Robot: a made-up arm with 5 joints.
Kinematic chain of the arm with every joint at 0, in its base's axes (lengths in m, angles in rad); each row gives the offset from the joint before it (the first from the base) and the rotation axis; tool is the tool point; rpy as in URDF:
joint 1: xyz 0 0 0.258 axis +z
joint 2: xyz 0 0 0 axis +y
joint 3: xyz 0.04 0 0.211 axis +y
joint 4: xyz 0.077 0 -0.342 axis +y
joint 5: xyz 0.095 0 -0.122 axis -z
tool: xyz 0 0 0 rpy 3.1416 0 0
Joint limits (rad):
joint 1: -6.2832..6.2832
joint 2: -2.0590..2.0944
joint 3: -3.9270..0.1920
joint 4: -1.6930..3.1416
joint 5: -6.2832..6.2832
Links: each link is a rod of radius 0.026 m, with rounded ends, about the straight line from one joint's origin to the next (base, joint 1, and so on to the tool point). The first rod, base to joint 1, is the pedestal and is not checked.
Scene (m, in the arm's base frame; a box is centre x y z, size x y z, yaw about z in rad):
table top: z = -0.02
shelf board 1: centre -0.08 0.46 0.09 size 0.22 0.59 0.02 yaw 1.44
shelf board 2: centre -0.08 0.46 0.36 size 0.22 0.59 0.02 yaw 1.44
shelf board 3: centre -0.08 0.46 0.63 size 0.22 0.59 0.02 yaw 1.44
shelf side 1: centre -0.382 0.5 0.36 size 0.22 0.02 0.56 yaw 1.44
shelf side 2: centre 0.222 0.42 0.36 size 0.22 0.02 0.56 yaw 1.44
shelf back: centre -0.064 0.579 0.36 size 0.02 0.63 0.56 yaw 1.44
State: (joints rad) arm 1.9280 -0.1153 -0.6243 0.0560 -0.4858
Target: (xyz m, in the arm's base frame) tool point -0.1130 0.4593 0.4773
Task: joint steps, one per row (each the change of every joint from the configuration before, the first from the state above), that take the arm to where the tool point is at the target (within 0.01 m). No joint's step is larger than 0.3 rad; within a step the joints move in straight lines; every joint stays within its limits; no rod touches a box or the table.
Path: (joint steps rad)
1: 0.0945 -0.1810 0.2350 -0.1987 0.0000
2: 0.0944 -0.1809 0.2350 -0.1988 0.0000
3: 0.0945 -0.1810 0.2351 -0.1987 0.0000
4: -0.0717 -0.1747 -0.1490 0.0021 0.0000
5: -0.0717 -0.1748 -0.1491 0.0022 0.0000
6: -0.0853 0.2402 -0.2400 0.1758 0.0000
7: -0.0853 0.2401 -0.2400 0.1758 0.0000
8: -0.0854 0.2401 -0.2401 0.1758 0.0000

